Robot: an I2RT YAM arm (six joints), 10 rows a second.
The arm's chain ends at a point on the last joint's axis. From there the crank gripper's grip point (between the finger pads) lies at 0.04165 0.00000 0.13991 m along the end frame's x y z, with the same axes.
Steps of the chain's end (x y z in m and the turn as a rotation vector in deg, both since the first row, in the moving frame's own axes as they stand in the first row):
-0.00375, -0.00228, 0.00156, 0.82, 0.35, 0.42
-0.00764, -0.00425, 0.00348, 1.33, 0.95, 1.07
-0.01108, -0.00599, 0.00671, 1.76, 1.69, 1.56
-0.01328, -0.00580, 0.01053, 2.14, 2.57, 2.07
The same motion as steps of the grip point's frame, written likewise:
-0.00289, -0.00397, 0.00129, 0.82, 0.35, 0.42
-0.00530, -0.00669, 0.00274, 1.33, 0.95, 1.07
-0.00693, -0.00908, 0.00537, 1.76, 1.69, 1.56
-0.00698, -0.00937, 0.00845, 2.14, 2.57, 2.07

